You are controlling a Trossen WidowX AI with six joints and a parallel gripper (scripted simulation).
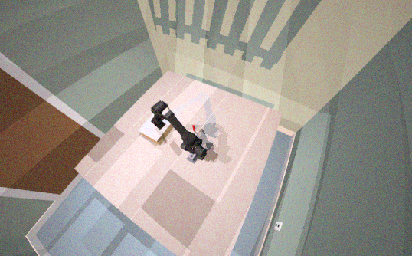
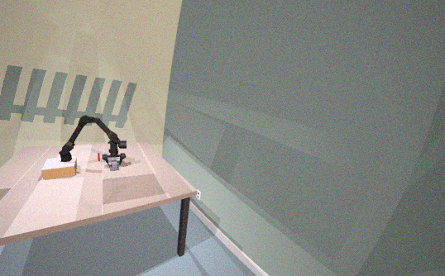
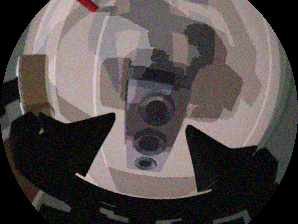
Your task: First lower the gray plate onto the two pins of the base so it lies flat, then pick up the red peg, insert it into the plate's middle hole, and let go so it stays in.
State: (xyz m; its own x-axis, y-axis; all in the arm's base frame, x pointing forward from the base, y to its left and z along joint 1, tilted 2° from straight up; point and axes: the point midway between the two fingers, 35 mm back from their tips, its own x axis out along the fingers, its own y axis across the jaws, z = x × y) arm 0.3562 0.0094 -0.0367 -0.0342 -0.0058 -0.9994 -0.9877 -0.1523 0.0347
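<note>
My gripper tip is 2 cm below the gray plate. From my gripper tip the other things lie so: red peg (15 cm to the left, 15 cm behind, 2 cm above).
</note>
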